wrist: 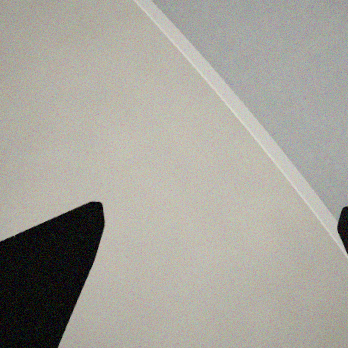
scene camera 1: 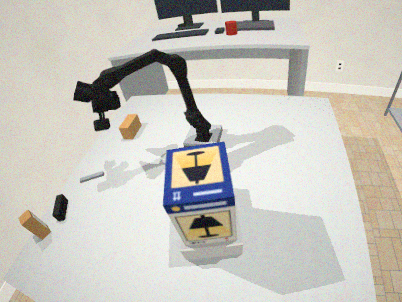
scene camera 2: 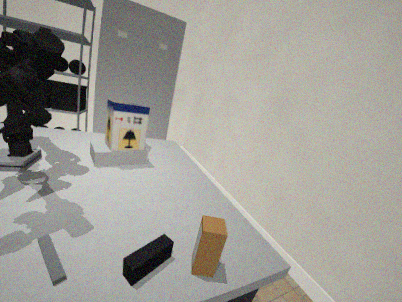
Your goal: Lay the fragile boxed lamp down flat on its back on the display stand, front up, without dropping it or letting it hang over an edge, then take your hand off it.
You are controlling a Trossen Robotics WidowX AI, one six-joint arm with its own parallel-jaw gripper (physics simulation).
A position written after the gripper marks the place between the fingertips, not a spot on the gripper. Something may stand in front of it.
The gripper (wrist: 222, 216) is open, holding nothing. On the table rests a black block (scene camera 2: 137, 265). Also in view: a low display stand (scene camera 2: 101, 155).
The wrist view misses the black block: it is out of frame.
